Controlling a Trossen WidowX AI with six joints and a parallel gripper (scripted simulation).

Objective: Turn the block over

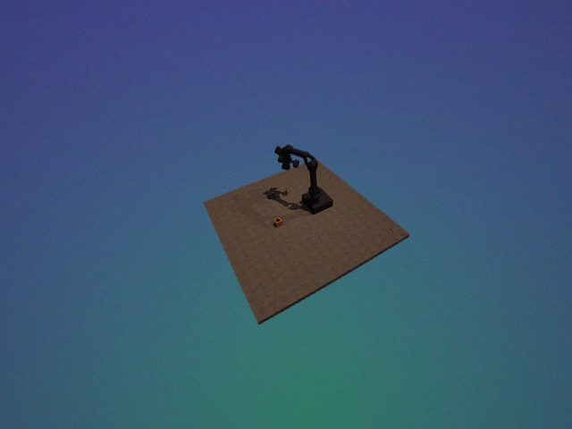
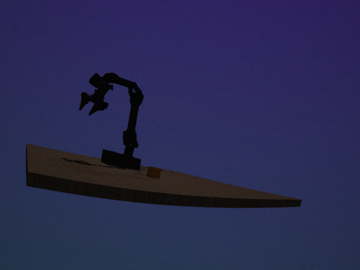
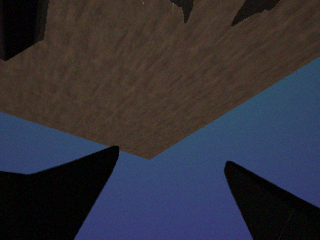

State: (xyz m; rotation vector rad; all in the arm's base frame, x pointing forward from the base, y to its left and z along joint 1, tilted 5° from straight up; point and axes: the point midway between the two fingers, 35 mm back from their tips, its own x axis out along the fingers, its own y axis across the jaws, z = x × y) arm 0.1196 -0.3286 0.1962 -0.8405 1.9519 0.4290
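The orange block is 400 mm to the left of my gripper tip, 260 mm ahead of it and 230 mm below it.
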